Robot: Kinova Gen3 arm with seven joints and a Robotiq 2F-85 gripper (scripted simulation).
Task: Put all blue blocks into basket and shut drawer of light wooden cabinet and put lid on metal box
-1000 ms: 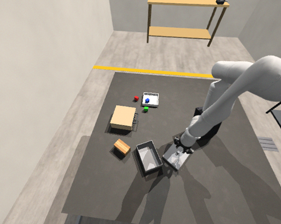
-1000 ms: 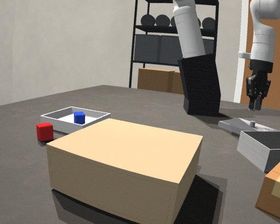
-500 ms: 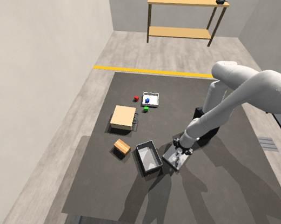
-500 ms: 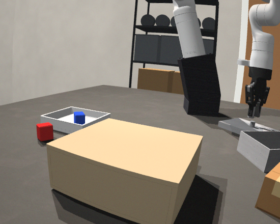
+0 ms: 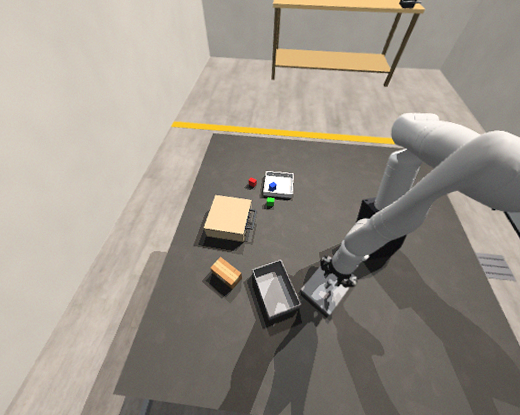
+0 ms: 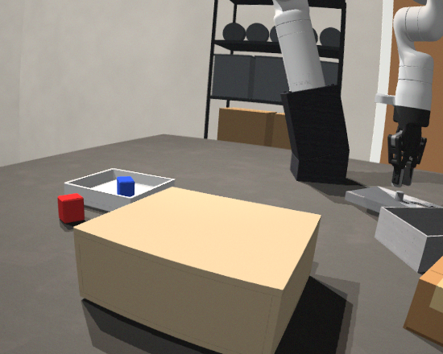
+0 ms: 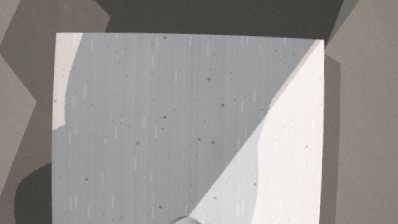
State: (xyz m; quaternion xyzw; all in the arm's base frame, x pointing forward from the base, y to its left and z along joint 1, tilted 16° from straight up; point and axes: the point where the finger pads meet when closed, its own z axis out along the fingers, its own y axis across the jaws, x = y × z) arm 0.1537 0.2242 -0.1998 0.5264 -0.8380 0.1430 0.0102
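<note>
The lid lies 5 cm below my hand. Round my hand: grey metal box: 19 cm ahead, 8 cm to the left, 4 cm below; then brown box: 39 cm ahead, 8 cm to the left, 3 cm below; then drawer: 45 cm ahead, 16 cm to the right, 3 cm below.
</note>
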